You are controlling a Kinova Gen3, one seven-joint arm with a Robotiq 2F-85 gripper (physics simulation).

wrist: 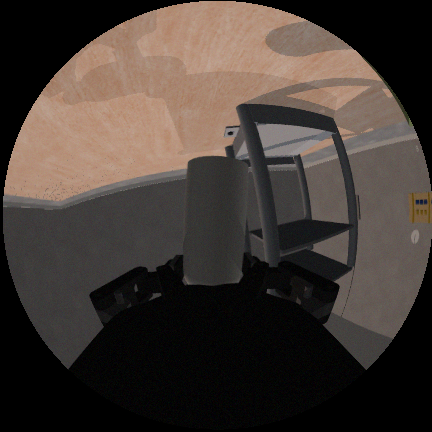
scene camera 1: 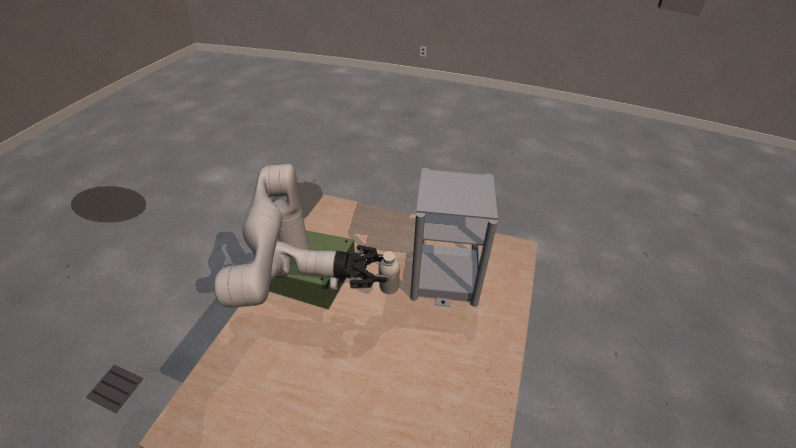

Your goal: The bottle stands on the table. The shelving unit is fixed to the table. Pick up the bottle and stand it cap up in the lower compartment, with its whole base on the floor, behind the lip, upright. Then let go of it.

Observation:
I see my gripper, a pale bottle and a grey shelving unit.
My gripper is seen too in the wrist view.

